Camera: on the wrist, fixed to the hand. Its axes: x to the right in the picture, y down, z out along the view.
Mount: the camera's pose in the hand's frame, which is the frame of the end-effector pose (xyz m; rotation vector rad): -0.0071 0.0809 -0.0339 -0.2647 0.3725 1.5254
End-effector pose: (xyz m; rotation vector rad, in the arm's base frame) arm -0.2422 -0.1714 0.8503 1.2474 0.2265 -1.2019
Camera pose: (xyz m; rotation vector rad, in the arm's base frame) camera -0.1664 -0.1526 0.8908 0.9718 -0.2839 0.3656
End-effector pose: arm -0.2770 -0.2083 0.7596 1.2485 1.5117 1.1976
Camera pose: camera -0.2918 -0.2163 0.8460 -1.8823 -0.2764 -2.2942
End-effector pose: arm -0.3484 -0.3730 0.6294 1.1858 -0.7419 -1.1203
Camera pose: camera -0.2975 -0.3560 0.6992 0.3066 -0.8679 0.2791
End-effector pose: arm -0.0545 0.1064 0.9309 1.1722 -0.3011 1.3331
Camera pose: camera -0.1403 0.1132 0.9494 0.2813 -1.1861 2.6325
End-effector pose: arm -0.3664 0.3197 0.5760 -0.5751 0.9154 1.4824
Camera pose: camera -0.4500 0.2924 0.5793 0.2420 -1.3900 -2.5583
